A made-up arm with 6 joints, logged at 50 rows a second.
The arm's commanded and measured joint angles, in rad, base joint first. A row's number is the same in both.
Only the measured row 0 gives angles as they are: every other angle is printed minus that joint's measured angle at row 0.
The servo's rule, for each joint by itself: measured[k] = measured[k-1] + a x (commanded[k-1-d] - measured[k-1]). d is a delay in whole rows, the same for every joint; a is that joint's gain. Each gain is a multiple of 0.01, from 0.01 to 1. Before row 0 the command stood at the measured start. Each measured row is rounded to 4 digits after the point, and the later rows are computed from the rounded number. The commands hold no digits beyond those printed.
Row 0, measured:
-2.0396 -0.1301 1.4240 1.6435 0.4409 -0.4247
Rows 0 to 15, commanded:
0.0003 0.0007 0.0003 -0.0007 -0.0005 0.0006
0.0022 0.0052 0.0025 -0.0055 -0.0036 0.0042
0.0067 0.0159 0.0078 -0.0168 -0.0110 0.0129
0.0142 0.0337 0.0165 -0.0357 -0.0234 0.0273
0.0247 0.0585 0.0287 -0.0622 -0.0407 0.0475
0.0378 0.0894 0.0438 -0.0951 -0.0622 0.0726
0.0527 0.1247 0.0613 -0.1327 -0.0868 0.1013
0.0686 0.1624 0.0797 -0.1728 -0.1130 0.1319
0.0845 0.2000 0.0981 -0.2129 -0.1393 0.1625
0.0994 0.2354 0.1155 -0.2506 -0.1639 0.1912
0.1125 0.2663 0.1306 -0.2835 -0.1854 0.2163
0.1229 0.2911 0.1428 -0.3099 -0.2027 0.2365
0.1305 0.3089 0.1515 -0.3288 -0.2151 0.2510
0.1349 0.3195 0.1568 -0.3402 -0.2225 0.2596
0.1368 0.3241 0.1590 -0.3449 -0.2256 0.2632
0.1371 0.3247 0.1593 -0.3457 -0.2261 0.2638
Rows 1 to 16, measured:
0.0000 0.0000 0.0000 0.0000 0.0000 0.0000
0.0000 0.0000 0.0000 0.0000 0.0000 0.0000
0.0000 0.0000 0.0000 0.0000 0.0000 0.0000
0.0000 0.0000 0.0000 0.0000 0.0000 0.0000
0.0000 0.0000 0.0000 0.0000 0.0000 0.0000
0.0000 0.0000 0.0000 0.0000 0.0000 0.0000
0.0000 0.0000 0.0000 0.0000 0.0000 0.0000
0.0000 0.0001 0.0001 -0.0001 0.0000 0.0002
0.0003 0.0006 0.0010 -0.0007 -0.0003 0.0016
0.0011 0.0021 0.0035 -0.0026 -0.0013 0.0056
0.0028 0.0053 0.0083 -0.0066 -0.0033 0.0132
0.0056 0.0106 0.0158 -0.0133 -0.0067 0.0252
0.0098 0.0185 0.0262 -0.0231 -0.0117 0.0418
0.0154 0.0291 0.0392 -0.0363 -0.0185 0.0626
0.0223 0.0424 0.0542 -0.0527 -0.0270 0.0869
0.0304 0.0582 0.0704 -0.0719 -0.0371 0.1134
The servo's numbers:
d 7
a 0.13 0.10 0.37 0.12 0.09 0.35

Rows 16 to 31, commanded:
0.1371 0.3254 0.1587 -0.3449 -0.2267 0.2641
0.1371 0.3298 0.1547 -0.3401 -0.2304 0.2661
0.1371 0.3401 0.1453 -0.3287 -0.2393 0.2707
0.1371 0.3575 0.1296 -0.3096 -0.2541 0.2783
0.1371 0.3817 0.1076 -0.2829 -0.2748 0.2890
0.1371 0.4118 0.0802 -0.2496 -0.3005 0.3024
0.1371 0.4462 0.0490 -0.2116 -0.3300 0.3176
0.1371 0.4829 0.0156 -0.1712 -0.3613 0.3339
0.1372 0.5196 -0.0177 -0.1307 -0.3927 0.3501
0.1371 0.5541 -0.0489 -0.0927 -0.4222 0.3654
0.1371 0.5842 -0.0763 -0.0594 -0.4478 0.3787
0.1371 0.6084 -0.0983 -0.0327 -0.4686 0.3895
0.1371 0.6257 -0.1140 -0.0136 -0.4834 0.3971
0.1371 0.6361 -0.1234 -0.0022 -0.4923 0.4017
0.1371 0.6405 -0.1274 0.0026 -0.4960 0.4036
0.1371 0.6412 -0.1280 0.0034 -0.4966 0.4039
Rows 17 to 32, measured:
0.0394 0.0759 0.0871 -0.0933 -0.0485 0.1406
0.0489 0.0949 0.1032 -0.1161 -0.0608 0.1671
0.0585 0.1145 0.1179 -0.1394 -0.0736 0.1914
0.0679 0.1339 0.1303 -0.1621 -0.0863 0.2123
0.0766 0.1525 0.1401 -0.1835 -0.0986 0.2289
0.0844 0.1697 0.1471 -0.2029 -0.1100 0.2409
0.0913 0.1852 0.1516 -0.2200 -0.1204 0.2489
0.0973 0.1992 0.1542 -0.2350 -0.1300 0.2542
0.1025 0.2123 0.1544 -0.2476 -0.1390 0.2584
0.1070 0.2251 0.1510 -0.2573 -0.1480 0.2627
0.1109 0.2383 0.1431 -0.2636 -0.1575 0.2682
0.1143 0.2526 0.1300 -0.2659 -0.1681 0.2755
0.1173 0.2685 0.1116 -0.2639 -0.1800 0.2849
0.1199 0.2863 0.0884 -0.2576 -0.1935 0.2963
0.1221 0.3060 0.0615 -0.2472 -0.2086 0.3095
0.1241 0.3274 0.0322 -0.2332 -0.2252 0.3237

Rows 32 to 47, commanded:
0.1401 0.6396 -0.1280 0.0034 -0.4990 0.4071
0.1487 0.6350 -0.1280 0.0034 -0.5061 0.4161
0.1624 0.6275 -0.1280 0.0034 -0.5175 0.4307
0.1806 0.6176 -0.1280 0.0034 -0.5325 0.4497
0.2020 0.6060 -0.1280 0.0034 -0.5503 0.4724
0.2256 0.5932 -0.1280 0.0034 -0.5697 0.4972
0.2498 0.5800 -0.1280 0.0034 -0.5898 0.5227
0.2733 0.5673 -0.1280 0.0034 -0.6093 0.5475
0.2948 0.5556 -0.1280 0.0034 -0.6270 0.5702
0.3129 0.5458 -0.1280 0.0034 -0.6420 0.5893
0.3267 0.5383 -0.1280 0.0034 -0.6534 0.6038
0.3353 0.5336 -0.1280 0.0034 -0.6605 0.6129
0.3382 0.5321 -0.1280 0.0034 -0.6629 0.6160
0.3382 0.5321 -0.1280 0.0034 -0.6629 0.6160
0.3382 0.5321 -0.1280 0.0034 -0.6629 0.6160
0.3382 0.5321 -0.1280 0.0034 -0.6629 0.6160
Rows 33 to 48, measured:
0.1258 0.3501 0.0022 -0.2163 -0.2429 0.3383
0.1273 0.3735 -0.0268 -0.1975 -0.2613 0.3524
0.1286 0.3970 -0.0533 -0.1777 -0.2800 0.3654
0.1297 0.4199 -0.0758 -0.1580 -0.2983 0.3765
0.1307 0.4415 -0.0934 -0.1393 -0.3158 0.3853
0.1315 0.4614 -0.1060 -0.1223 -0.3320 0.3917
0.1322 0.4794 -0.1141 -0.1072 -0.3468 0.3960
0.1332 0.4954 -0.1192 -0.0939 -0.3605 0.3999
0.1352 0.5094 -0.1225 -0.0822 -0.3736 0.4056
0.1387 0.5212 -0.1245 -0.0719 -0.3866 0.4144
0.1441 0.5308 -0.1258 -0.0629 -0.3997 0.4268
0.1516 0.5383 -0.1266 -0.0549 -0.4133 0.4428
0.1612 0.5438 -0.1271 -0.0479 -0.4274 0.4618
0.1727 0.5474 -0.1274 -0.0417 -0.4420 0.4831
0.1858 0.5494 -0.1276 -0.0363 -0.4571 0.5056
0.2000 0.5500 -0.1277 -0.0315 -0.4724 0.5282

